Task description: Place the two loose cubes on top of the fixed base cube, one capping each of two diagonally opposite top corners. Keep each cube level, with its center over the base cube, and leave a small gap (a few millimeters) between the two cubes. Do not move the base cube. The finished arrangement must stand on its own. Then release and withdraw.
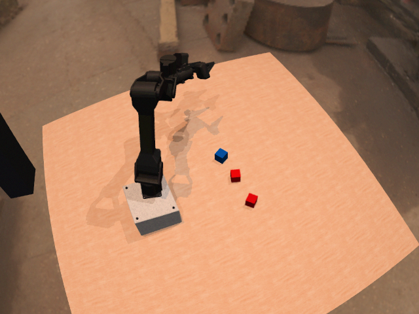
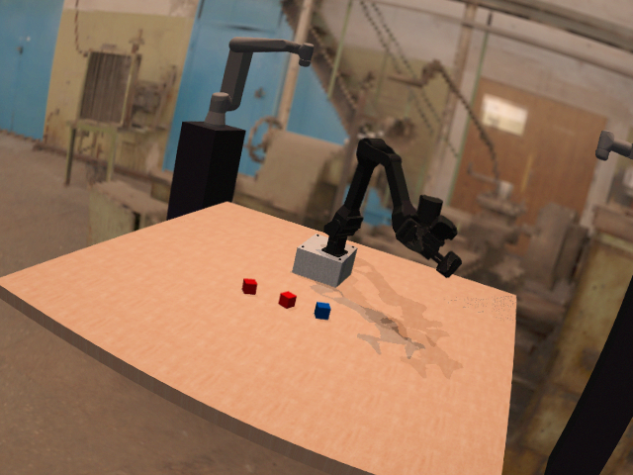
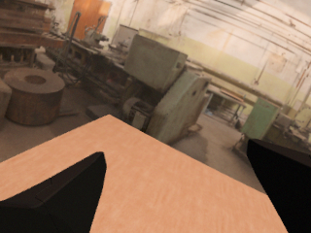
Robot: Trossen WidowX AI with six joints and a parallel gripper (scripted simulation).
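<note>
Right now my gripper tip is 26 cm to the left of the blue base cube, 25 cm above it and 2 cm past it.
</note>
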